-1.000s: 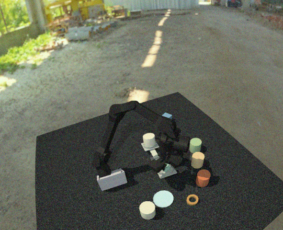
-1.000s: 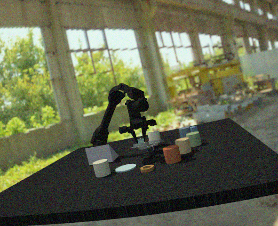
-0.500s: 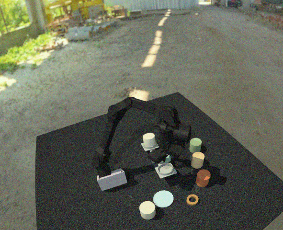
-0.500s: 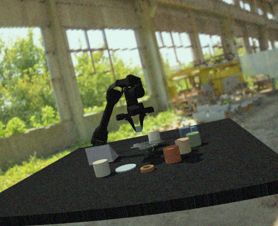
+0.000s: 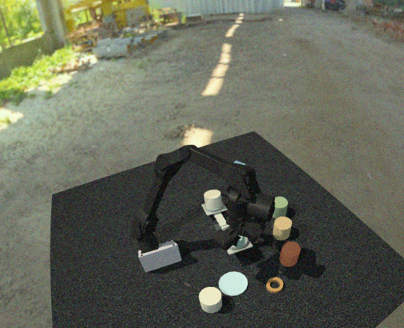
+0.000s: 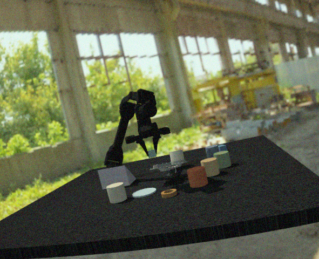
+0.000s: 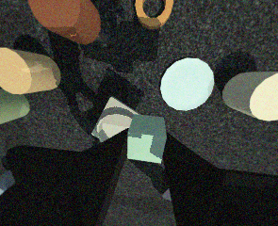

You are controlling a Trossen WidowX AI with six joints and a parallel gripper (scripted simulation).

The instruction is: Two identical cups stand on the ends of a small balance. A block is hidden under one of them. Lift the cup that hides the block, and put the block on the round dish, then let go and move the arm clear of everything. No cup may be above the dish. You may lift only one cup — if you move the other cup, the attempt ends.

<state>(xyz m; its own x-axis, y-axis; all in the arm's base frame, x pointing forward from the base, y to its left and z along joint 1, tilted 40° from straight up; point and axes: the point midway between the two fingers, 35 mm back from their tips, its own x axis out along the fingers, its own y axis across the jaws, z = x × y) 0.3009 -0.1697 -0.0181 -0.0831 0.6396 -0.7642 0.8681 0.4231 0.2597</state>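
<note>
Right now the round pale blue dish is 40 mm behind my gripper tip, 70 mm to the right of it and 140 mm below it. The rest, counted from my gripper tip: block (10 mm above); then small balance (10 mm ahead, 180 mm to the left, 100 mm below); then cream cup (140 mm behind, 140 mm to the right, 100 mm below).
</note>
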